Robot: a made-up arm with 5 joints.
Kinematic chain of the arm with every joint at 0, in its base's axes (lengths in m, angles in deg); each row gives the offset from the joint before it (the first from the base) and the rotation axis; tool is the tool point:
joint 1: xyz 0 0 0.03 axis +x
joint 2: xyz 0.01 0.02 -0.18 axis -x
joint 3: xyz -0.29 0 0.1 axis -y
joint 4: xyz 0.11 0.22 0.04 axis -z
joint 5: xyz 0 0.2 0.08 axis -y
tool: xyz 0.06 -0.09 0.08
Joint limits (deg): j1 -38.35..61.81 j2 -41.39..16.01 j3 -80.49..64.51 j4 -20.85..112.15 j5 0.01..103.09
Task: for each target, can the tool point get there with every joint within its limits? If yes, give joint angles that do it. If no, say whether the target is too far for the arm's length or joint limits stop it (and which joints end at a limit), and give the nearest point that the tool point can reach.
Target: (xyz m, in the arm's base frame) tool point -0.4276 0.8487 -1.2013
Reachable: no: too far | nearest point -0.3844 0.3212 -0.2701 | short by 1.071 m
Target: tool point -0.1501 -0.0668 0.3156
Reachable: yes | joints 29.62 -35.71 9.01 45.56 56.04
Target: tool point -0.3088 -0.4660 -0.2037
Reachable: no: joint limits stop it (at a limit: joint 1, joint 2, joint 4) | nearest point -0.2950 -0.2440 0.0131 | short by 0.311 m
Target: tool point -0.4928 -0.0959 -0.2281
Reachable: no: joint limits stop it (at a limit: joint 1, joint 2, joint 3, joint 4, joint 5) | nearest point -0.3791 -0.2075 0.0008 | short by 0.279 m
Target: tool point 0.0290 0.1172 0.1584
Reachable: yes | joints 43.13 -21.33 -37.93 71.02 10.12
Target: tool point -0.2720 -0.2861 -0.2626
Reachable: no: joint limits stop it (at a limit: joint 1, joint 2, joint 4, joint 5) | nearest point -0.2744 -0.2254 -0.0034 | short by 0.266 m
